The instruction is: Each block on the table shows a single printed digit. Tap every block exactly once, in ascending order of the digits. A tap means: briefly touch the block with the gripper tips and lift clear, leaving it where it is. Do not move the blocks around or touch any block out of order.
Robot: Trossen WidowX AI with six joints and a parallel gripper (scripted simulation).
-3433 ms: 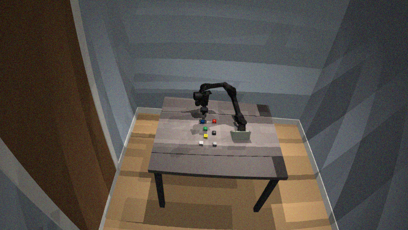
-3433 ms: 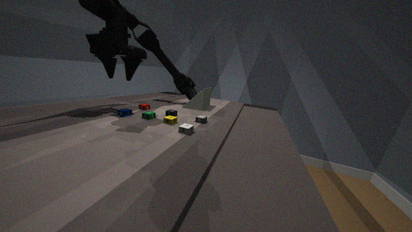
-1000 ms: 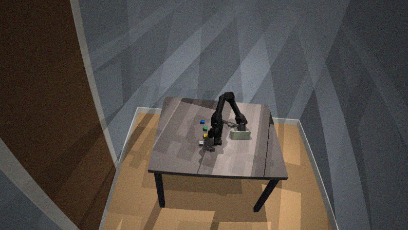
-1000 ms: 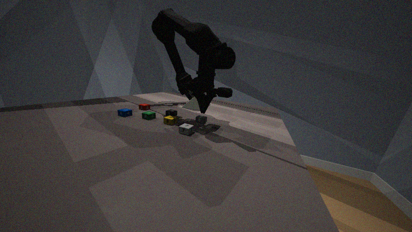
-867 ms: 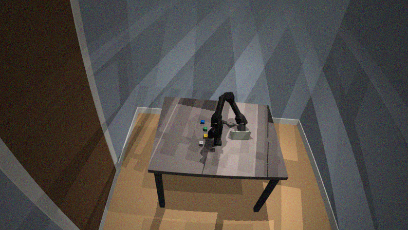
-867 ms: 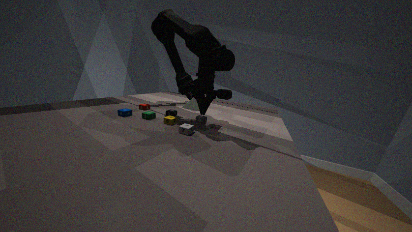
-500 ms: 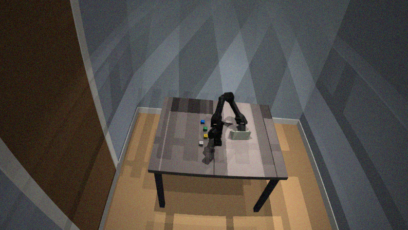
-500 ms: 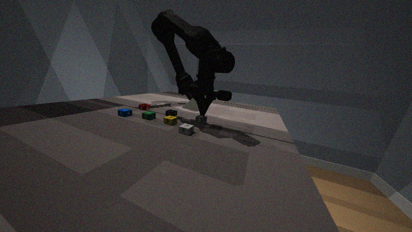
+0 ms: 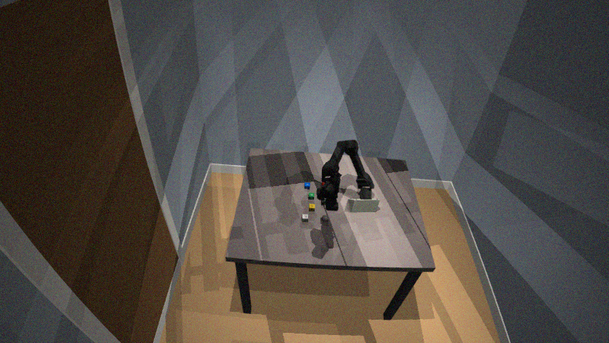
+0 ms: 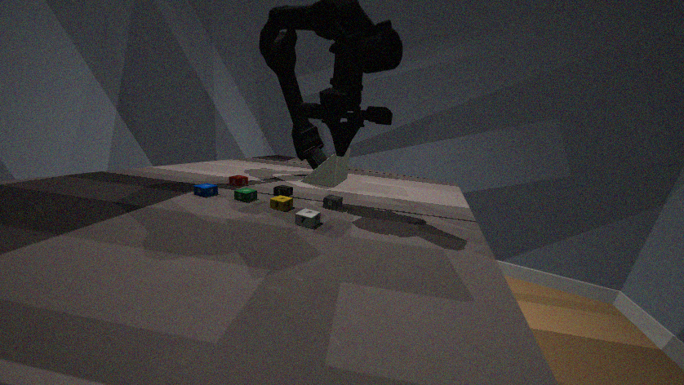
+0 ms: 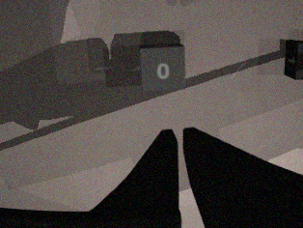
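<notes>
Right now my gripper tip is 13 cm to the left of the black block, 10 cm above it and 2 cm short of it. The rest, counted from my gripper tip: grey block (10 cm below, 1 cm ahead); white block (12 cm ahead, 10 cm below, 1 cm to the left); yellow block (10 cm below, 9 cm ahead, 8 cm to the right).
</notes>
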